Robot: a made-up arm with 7 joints. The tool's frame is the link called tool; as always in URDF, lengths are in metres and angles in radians.
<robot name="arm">
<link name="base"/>
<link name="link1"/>
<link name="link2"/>
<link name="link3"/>
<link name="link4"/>
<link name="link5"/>
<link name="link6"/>
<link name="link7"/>
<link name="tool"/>
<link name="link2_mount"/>
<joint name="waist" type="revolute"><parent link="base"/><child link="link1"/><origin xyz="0 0 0.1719" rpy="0 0 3.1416"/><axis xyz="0 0 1"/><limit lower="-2.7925" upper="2.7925"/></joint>
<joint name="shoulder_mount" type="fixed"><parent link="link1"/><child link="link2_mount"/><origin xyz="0 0.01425 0.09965"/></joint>
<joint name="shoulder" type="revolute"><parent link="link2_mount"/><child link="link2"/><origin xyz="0 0.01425 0.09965" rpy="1.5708 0 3.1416"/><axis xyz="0 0 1"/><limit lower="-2.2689" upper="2.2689"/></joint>
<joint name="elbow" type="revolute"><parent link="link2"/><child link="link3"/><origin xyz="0 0.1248 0.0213" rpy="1.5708 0 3.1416"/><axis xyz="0 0 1"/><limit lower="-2.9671" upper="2.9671"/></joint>
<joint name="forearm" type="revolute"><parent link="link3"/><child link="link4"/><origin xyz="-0.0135 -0.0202 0.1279" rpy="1.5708 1.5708 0"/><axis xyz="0 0 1"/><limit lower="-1.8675" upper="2.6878"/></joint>
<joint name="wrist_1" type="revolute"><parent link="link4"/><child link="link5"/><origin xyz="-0.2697 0.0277 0.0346" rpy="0 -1.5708 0"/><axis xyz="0 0 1"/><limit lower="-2.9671" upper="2.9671"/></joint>
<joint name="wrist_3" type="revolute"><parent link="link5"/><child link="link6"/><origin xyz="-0.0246 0 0.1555" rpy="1.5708 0 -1.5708"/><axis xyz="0 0 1"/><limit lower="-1.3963" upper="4.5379"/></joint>
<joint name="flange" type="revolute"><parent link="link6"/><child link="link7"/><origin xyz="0.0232 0.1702 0.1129" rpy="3.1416 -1.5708 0"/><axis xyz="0 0 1"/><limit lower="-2.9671" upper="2.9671"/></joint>
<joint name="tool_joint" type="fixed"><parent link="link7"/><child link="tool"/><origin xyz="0 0 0" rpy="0 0 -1.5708"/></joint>
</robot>
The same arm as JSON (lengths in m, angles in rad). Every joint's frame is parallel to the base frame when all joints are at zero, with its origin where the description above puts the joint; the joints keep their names.
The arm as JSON. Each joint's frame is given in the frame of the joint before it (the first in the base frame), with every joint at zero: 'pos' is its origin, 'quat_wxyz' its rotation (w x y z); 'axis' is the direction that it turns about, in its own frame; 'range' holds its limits. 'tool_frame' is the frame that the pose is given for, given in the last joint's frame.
{"length_unit": "m", "angle_unit": "rad", "joints": [{"joint": "waist", "pos": [0.0, 0.0, 0.1719], "quat_wxyz": [1.0, 0.0, 0.0, 0.0], "axis": [0.0, 0.0, 1.0], "range": [-2.7925, 2.7925]}, {"joint": "shoulder", "pos": [0.0, -0.0285, 0.1993], "quat_wxyz": [1.0, 0.0, 0.0, 0.0], "axis": [0.0, -1.0, 0.0], "range": [-2.2689, 2.2689]}, {"joint": "elbow", "pos": [0.0, -0.0213, 0.1248], "quat_wxyz": [1.0, 0.0, 0.0, 0.0], "axis": [0.0, 0.0, 1.0], "range": [-2.9671, 2.9671]}, {"joint": "forearm", "pos": [0.0135, 0.0202, 0.1279], "quat_wxyz": [1.0, 0.0, 0.0, 0.0], "axis": [0.0, 1.0, 0.0], "range": [-1.8675, 2.6878]}, {"joint": "wrist_1", "pos": [-0.0277, 0.0346, 0.2697], "quat_wxyz": [1.0, 0.0, 0.0, 0.0], "axis": [0.0, 0.0, 1.0], "range": [-2.9671, 2.9671]}, {"joint": "wrist_3", "pos": [0.0, -0.0246, 0.1555], "quat_wxyz": [1.0, 0.0, 0.0, 0.0], "axis": [0.0, -1.0, 0.0], "range": [-1.3963, 4.5379]}, {"joint": "flange", "pos": [0.0232, -0.1129, 0.1702], "quat_wxyz": [1.0, 0.0, 0.0, 0.0], "axis": [1.0, 0.0, 0.0], "range": [-2.9671, 2.9671]}], "tool_frame": {"pos": [0.0, 0.0, 0.0], "quat_wxyz": [0.000003, -0.707096, 0.0, -0.707109]}}
